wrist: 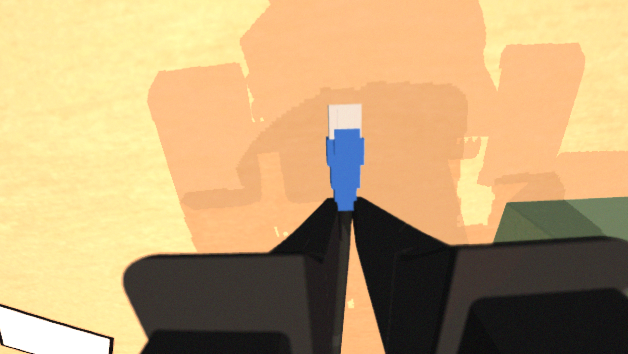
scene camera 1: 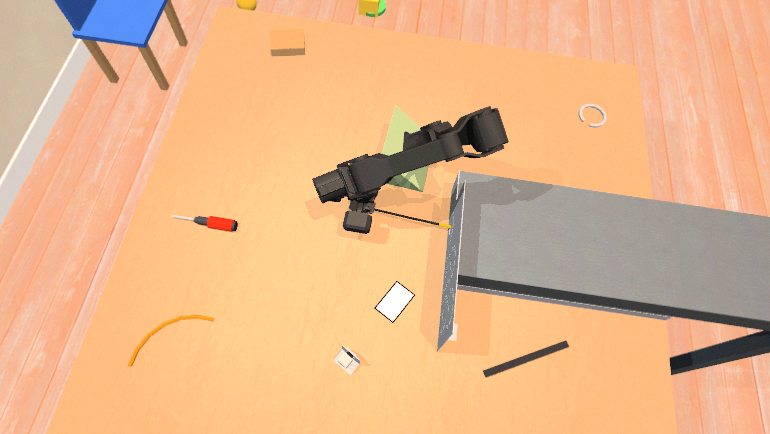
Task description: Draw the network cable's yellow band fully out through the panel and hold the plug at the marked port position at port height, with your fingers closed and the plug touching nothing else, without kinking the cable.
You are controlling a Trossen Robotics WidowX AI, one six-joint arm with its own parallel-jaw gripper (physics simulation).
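Where they show: gripper, fingertip midpoint: (wrist: 344,207) (scene camera 1: 366,208); arm's base, link origin: (scene camera 1: 411,147).
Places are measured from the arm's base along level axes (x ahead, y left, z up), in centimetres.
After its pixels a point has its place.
Note:
The blue plug (wrist: 346,162) @[x 16.4, y -12.4, z -3.3 cm] with a clear tip points away from my fingers in the wrist view; in the scene view the arm hides it. My gripper (scene camera 1: 362,207) @[x 16.7, y -10.1, z -3.9 cm] (wrist: 344,207) @[x 16.7, y -10.1, z -3.9 cm] is shut on the black cable (scene camera 1: 407,217) @[x 18.8, y 0.2, z -2.3 cm] (wrist: 344,280) @[x 17.2, y -6.9, z -2.9 cm] right behind the plug, above the table. The cable runs nearly straight, without a visible kink, to the upright grey panel (scene camera 1: 448,280) @[x 36.0, y 9.7, z 3.6 cm]. Its yellow band (scene camera 1: 444,225) @[x 20.4, y 9.2, z -1.5 cm] shows on the gripper's side, its right end at the panel; whether some is still inside I cannot tell. A white black-edged rectangle (scene camera 1: 394,301) @[x 39.2, y -1.3, z -5.5 cm] (wrist: 60,330) @[x 37.7, y -2.4, z -5.5 cm] lies on the table.
A grey raised bench (scene camera 1: 603,248) @[x 25.3, y 44.8, z 4.6 cm] stands behind the panel. A green wedge (scene camera 1: 396,132) @[x -1.1, y -4.3, z 4.3 cm] (wrist: 600,217) @[x 4.2, y -7.1, z -3.7 cm] lies beneath the arm. A small white box (scene camera 1: 346,360) @[x 54.2, y -10.7, z -0.4 cm], dark bar (scene camera 1: 525,359) @[x 49.8, y 28.9, z -5.2 cm], red screwdriver (scene camera 1: 222,223) @[x 24.8, y -43.8, z -2.8 cm], orange strip (scene camera 1: 171,322) @[x 48.7, y -50.4, z -5.0 cm], brown block (scene camera 1: 287,43) @[x -33.3, y -37.8, z -2.5 cm] and pale ring (scene camera 1: 580,119) @[x -18.4, y 47.8, z -5.3 cm] lie around.

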